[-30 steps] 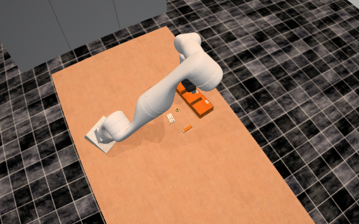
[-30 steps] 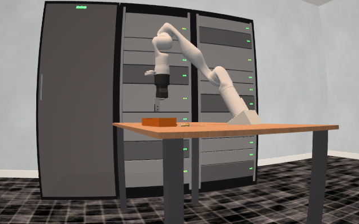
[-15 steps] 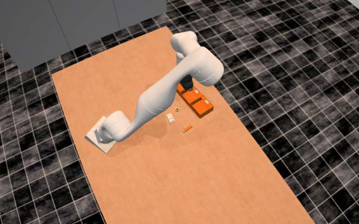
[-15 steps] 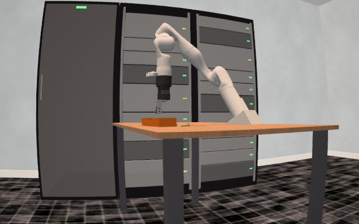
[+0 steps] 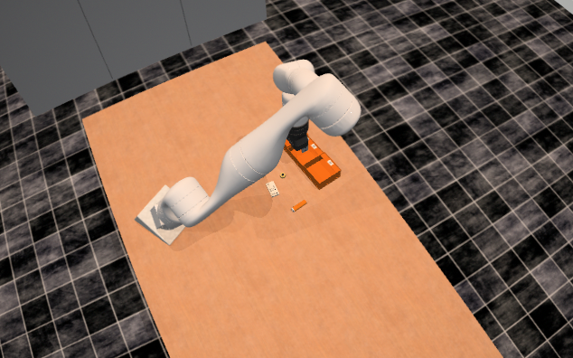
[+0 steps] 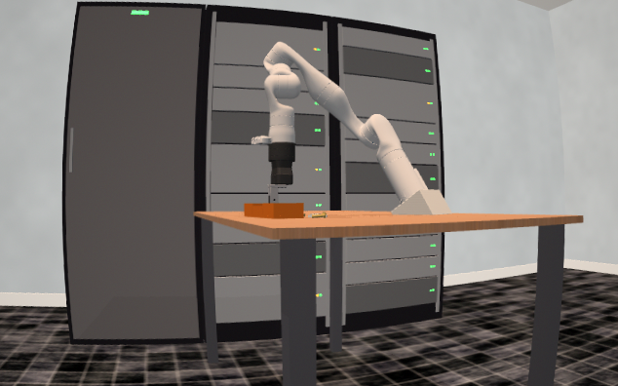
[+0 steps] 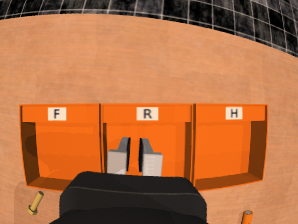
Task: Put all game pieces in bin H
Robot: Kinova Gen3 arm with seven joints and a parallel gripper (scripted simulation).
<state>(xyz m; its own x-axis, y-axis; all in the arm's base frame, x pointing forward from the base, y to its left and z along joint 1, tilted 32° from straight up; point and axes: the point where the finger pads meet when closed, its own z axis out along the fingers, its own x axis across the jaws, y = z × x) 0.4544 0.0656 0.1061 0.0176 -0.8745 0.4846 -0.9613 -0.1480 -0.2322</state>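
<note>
Right now my hand is 20 mm above the bin H and 10 mm to the left of it. Also, from my hand: nut: 100 mm behind, 40 mm to the right, 40 mm below; then orange battery: 160 mm to the right, 110 mm behind, 40 mm below; then white spotted game piece: 150 mm behind, 70 mm to the right, 40 mm below.
</note>
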